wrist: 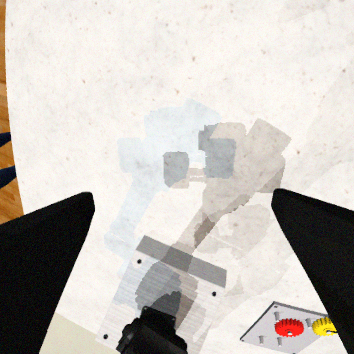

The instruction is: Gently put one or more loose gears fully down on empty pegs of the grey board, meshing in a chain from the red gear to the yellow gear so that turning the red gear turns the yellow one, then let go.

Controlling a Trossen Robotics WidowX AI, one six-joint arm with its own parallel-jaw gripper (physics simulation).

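Where they show: gripper, between the fingertips: (184, 198); arm's base, origin of its link: (153, 327).
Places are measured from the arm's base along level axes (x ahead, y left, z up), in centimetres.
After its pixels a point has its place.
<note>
The grey board (255, 336) @(y -12.6, x 26.9, z -12.0 cm) lies on the table at the lower right, partly hidden behind the right finger. The red gear (289, 328) @(y -1.7, x 29.8, z -10.4 cm) sits on the board. The yellow gear (322, 326) @(y 2.5, x 35.8, z -10.5 cm) is to its right, partly covered by the right finger. Several short bare pegs stand on the board around the red gear. My gripper (184, 198) @(y 34.9, x -1.9, z 8.3 cm) is wide open with nothing between its fingers; it is above the table, away to the upper left of the board. No loose gears show in the view.
The arm's metal base plate (120, 304) @(y 1.2, x -7.3, z -0.9 cm) with a black arm part (154, 335) @(y 12.4, x 0.0, z 5.9 cm) is at the bottom centre. The white speckled table (125, 60) @(y 39.6, x -17.7, z -12.8 cm) carries arm shadows. Its edge runs down the left side, with wooden floor (6, 205) beyond and two dark blue pointed shapes there.
</note>
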